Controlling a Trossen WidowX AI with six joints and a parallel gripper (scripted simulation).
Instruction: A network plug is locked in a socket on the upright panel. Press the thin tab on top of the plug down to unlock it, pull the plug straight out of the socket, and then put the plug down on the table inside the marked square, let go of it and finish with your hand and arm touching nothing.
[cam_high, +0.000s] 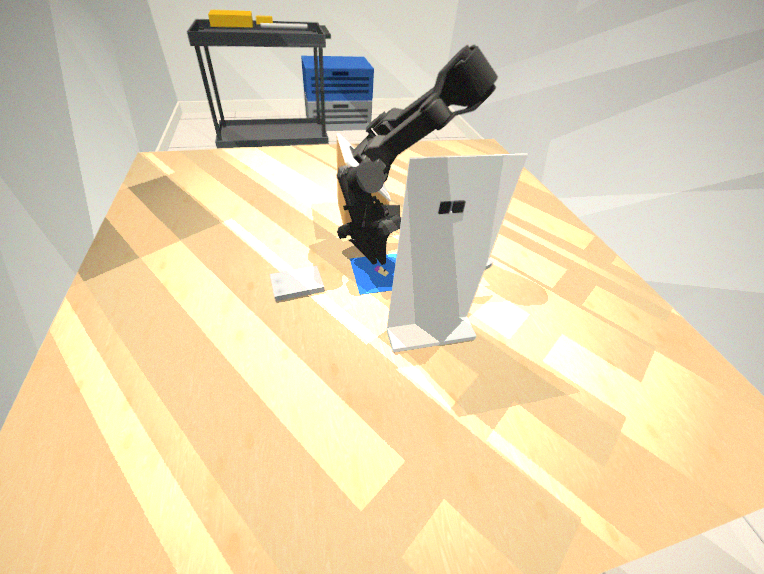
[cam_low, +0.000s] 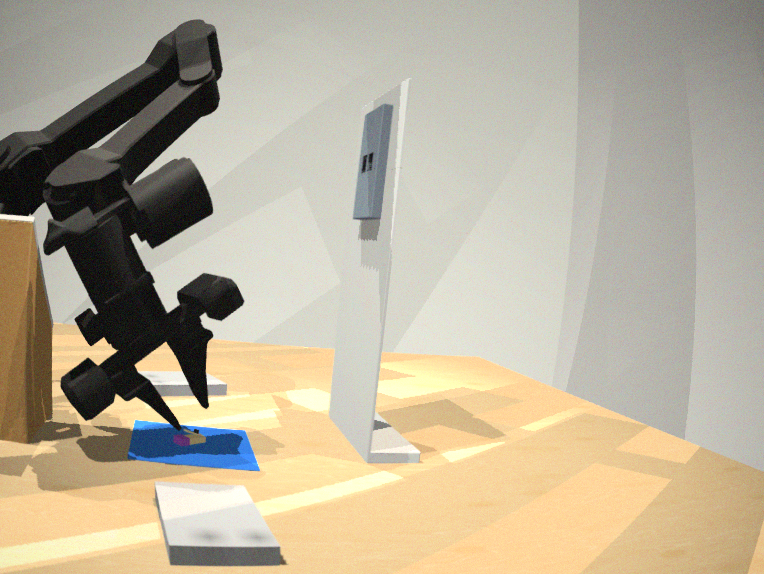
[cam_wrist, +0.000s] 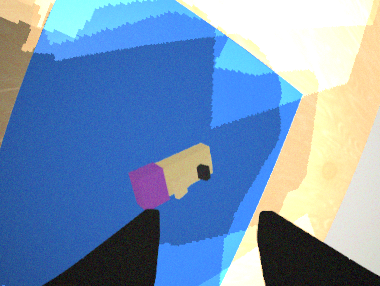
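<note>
Right now my gripper tip is 10 mm to the right of the network plug and 20 mm above it. From my gripper tip the other things lie so: blue marked square: 30 mm below; upright panel: 170 mm ahead, 60 mm to the left, 140 mm above.
</note>
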